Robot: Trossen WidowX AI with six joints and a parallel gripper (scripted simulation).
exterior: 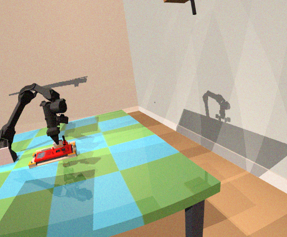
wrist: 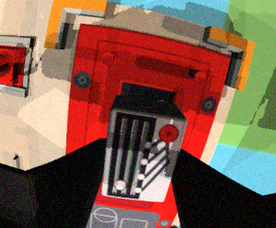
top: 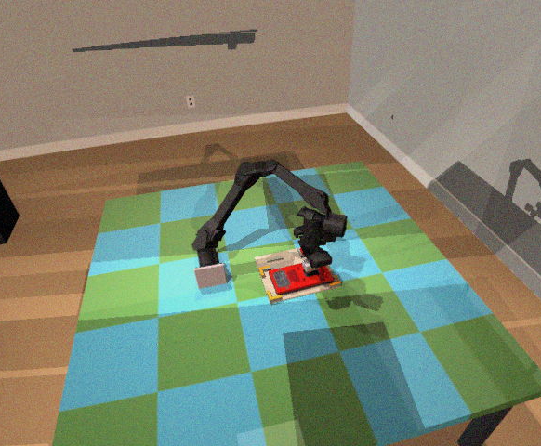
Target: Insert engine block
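My gripper tip is now 10 mm above the engine block.
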